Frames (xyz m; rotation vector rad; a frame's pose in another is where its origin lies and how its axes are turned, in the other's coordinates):
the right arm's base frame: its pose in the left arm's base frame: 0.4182 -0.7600 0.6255 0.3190 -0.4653 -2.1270
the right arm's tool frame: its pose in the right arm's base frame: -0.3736 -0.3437 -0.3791 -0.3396 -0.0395 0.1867
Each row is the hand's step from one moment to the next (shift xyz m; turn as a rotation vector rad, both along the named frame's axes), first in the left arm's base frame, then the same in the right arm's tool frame.
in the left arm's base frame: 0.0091 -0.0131 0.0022 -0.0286 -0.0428 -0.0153
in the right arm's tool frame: 0.0083 0.0138 0.0002 0.0501 -0.0105 -0.0161
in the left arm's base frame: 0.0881 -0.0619 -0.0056 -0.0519 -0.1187 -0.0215
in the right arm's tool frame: 0.0200 0.1042 -0.0189 0.1286 -0.0017 -0.0265
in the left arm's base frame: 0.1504 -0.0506 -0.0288 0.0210 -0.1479 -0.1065
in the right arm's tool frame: -0.0167 0.1535 -0.0467 0.1220 0.0661 -0.1200
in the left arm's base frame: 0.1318 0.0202 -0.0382 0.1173 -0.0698 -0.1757
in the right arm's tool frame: -0.0740 0.1069 -0.0484 0.0086 0.1138 -0.1910
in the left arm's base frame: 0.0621 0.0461 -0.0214 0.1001 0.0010 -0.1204
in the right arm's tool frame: -0.0683 0.0352 -0.0231 -0.0467 0.0762 -0.1286
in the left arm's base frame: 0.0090 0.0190 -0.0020 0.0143 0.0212 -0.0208
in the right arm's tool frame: -0.0211 0.0003 -0.0012 -0.0260 0.0020 -0.0202
